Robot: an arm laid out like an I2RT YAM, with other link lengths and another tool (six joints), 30 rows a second.
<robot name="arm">
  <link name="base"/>
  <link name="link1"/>
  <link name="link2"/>
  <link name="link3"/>
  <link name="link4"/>
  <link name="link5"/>
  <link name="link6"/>
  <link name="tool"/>
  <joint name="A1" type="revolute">
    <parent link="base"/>
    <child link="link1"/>
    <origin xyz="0 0 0.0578" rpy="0 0 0"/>
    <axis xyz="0 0 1"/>
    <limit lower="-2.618" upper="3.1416"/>
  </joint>
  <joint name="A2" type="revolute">
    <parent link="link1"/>
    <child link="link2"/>
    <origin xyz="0.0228 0.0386 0.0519" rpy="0 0 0"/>
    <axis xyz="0 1 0"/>
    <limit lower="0" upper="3.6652"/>
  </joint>
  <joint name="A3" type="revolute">
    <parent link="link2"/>
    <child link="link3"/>
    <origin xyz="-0.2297 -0.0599 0" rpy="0 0 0"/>
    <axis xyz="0 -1 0"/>
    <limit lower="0" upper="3.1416"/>
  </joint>
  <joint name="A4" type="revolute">
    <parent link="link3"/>
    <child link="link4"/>
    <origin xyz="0.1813 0.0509 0.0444" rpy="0 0 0"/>
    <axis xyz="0 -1 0"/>
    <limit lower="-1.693" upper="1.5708"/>
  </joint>
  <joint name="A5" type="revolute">
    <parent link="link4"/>
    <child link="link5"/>
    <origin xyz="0.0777 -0.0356 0.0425" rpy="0 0 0"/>
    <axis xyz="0 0 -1"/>
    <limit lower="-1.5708" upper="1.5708"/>
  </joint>
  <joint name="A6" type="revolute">
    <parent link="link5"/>
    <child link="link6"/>
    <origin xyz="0.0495 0 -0.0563" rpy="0 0 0"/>
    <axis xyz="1 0 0"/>
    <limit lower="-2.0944" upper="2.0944"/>
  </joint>
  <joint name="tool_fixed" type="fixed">
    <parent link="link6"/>
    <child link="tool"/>
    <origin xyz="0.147 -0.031 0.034" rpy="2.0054 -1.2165 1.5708"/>
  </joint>
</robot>
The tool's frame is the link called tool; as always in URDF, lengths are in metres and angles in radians.
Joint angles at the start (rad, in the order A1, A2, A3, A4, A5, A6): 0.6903 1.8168 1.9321 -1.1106 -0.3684 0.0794
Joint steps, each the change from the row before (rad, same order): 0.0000 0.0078 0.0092 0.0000 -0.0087 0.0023; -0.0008 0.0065 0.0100 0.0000 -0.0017 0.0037; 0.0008 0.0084 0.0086 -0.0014 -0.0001 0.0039; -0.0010 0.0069 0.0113 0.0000 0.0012 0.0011; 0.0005 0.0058 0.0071 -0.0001 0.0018 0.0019; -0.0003 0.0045 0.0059 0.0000 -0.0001 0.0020; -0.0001 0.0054 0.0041 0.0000 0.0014 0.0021; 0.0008 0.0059 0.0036 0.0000 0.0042 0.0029; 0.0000 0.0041 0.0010 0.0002 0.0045 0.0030; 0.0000 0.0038 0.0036 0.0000 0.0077 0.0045; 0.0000 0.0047 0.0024 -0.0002 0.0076 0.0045; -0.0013 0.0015 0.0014 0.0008 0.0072 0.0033; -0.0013 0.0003 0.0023 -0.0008 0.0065 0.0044; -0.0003 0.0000 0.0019 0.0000 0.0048 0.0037; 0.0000 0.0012 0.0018 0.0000 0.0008 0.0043; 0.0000 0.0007 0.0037 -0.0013 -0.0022 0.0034
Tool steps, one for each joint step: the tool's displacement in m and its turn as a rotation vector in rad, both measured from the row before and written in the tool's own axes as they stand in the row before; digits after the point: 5 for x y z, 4 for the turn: 0.00186 -0.00019 0.00147 0.0080 0.0040 0.0001; 0.00186 0.00084 -0.00003 0.0003 0.0046 0.0012; 0.00069 0.00107 0.00109 0.0009 0.0005 0.0039; 0.00212 0.00131 -0.00049 -0.0028 0.0035 -0.0014; 0.00100 0.00100 0.00032 -0.0017 0.0009 0.0007; 0.00092 0.00074 0.00014 -0.0004 0.0019 0.0010; 0.00010 0.00125 0.00060 -0.0011 -0.0003 0.0030; -0.00027 0.00158 0.00077 -0.0030 -0.0016 0.0042; -0.00078 0.00165 0.00044 -0.0037 -0.0017 0.0052; -0.00015 0.00192 -0.00045 -0.0074 0.0000 0.0050; -0.00076 0.00217 0.00003 -0.0068 -0.0015 0.0066; -0.00020 0.00188 -0.00106 -0.0079 0.0009 0.0041; -0.00012 0.00139 -0.00143 -0.0074 0.0019 0.0047; 0.00022 0.00079 -0.00099 -0.0053 0.0020 0.0027; 0.00013 0.00035 -0.00009 -0.0009 0.0021 0.0036; 0.00066 -0.00045 -0.00017 0.0018 0.0031 0.0017
